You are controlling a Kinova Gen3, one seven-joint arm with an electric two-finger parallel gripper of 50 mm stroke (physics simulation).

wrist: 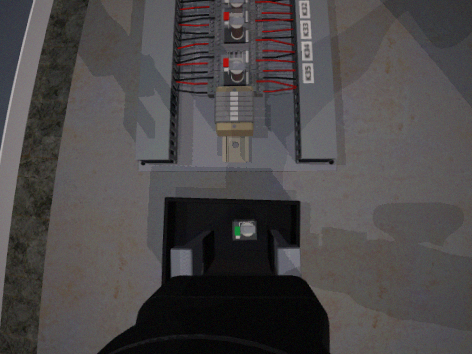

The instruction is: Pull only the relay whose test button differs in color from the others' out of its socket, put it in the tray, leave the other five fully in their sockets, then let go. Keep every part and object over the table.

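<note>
The relay with the green test button stands in the black tray, near its middle. My gripper is open and empty, above the tray, its two fingers wide apart to the left and right of the relay and clear of it. Relays with red test buttons, one at the end of the row and another beyond it, sit in their sockets on the panel. Part of a further relay shows at the top edge. The rest of the row is out of view.
The panel has grey wire ducts on the left and right, red and black wires, and a terminal block on the rail. Labels run along the right duct. The table edge runs along the left.
</note>
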